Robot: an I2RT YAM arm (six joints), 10 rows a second.
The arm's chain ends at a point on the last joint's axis. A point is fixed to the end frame.
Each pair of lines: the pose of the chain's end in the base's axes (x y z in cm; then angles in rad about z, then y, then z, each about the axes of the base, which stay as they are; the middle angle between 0 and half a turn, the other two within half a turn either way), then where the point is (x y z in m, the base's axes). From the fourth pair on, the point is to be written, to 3 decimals.
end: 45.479 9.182 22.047 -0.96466 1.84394 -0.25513
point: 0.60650 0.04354 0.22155
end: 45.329 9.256 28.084 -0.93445 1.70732 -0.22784
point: 0.60434 0.04753 0.30329
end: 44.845 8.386 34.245 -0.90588 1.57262 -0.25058
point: 0.59383 0.03530 0.38553
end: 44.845 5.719 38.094 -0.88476 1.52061 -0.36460
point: 0.585 -0.008 0.432
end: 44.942 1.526 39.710 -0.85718 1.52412 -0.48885
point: 0.576 -0.067 0.447
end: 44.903 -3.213 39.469 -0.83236 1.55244 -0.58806
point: 0.568 -0.128 0.440
